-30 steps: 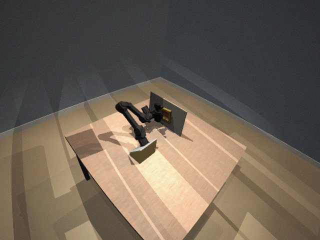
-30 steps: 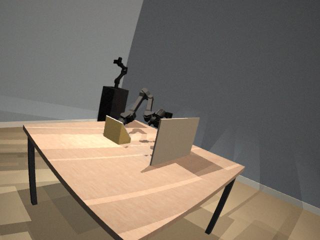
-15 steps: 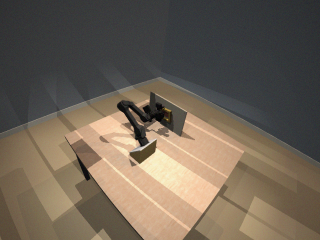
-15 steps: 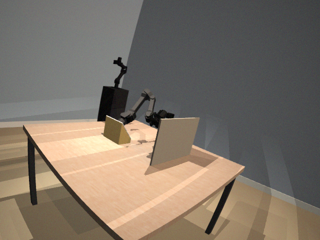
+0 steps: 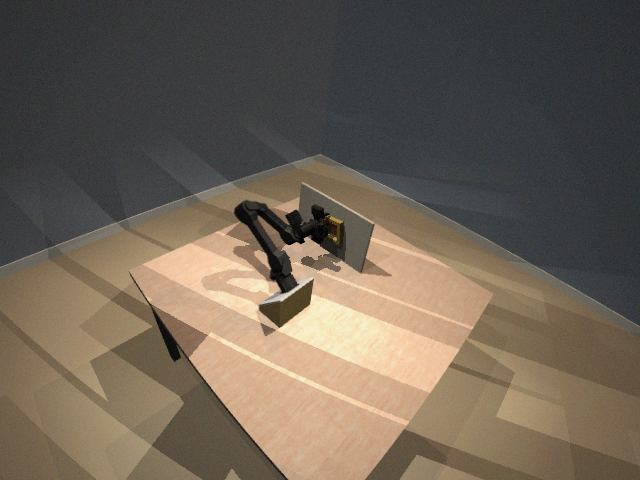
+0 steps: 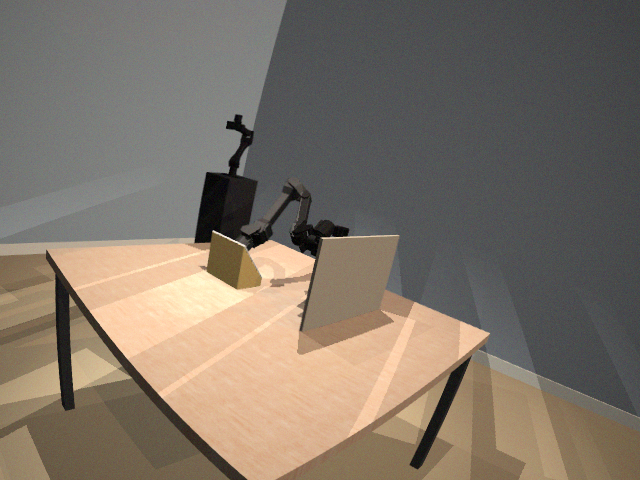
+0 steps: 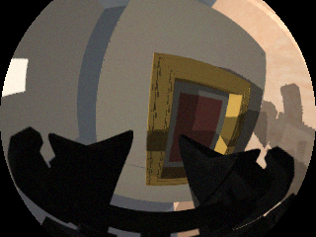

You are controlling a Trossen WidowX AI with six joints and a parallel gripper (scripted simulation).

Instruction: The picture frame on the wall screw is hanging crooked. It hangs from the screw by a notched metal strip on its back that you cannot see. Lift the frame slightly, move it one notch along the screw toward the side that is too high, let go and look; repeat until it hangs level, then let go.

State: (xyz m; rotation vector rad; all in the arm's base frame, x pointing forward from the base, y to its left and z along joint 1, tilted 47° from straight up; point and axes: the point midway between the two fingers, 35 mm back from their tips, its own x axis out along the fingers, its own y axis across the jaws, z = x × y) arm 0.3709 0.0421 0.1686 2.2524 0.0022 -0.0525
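My gripper tip is now 1 cm short of the picture frame, 1 cm to the left of it and 5 cm above it. The rest, counted from my gripper tip: wall panel (2 cm ahead, 6 cm below).
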